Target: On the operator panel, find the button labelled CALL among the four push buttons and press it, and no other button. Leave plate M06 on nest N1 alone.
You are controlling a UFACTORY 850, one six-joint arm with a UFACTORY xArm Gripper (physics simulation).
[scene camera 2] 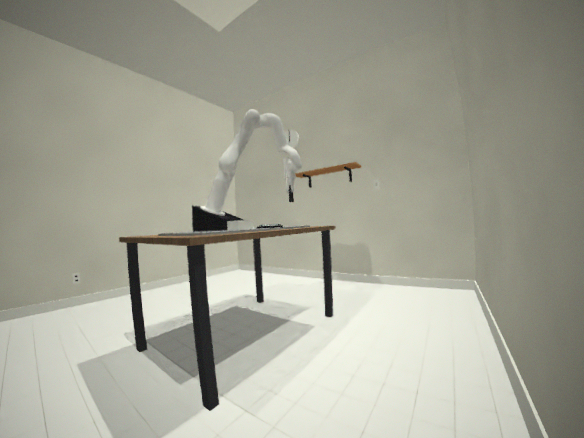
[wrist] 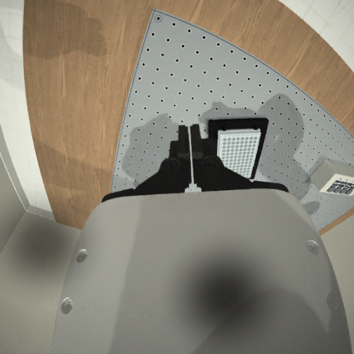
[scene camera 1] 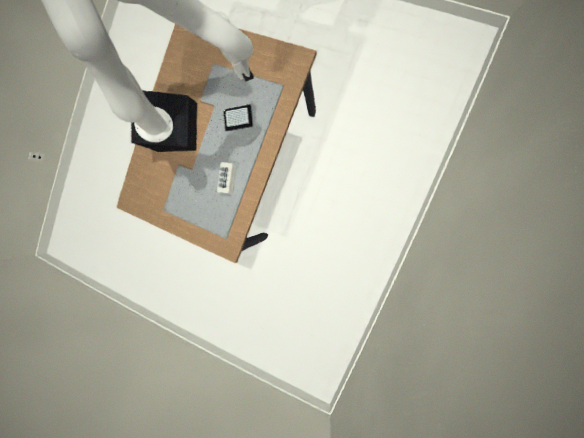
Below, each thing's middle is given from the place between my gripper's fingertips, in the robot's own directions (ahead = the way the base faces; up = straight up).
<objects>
My hand is 17 cm to the left of the plate M06 (wrist: 237,148), 16 cm above it and 7 cm past it. The rest, counted from my hand: black-framed nest (wrist: 214,125) 18 cm below, 17 cm to the right, 7 cm behind.
</objects>
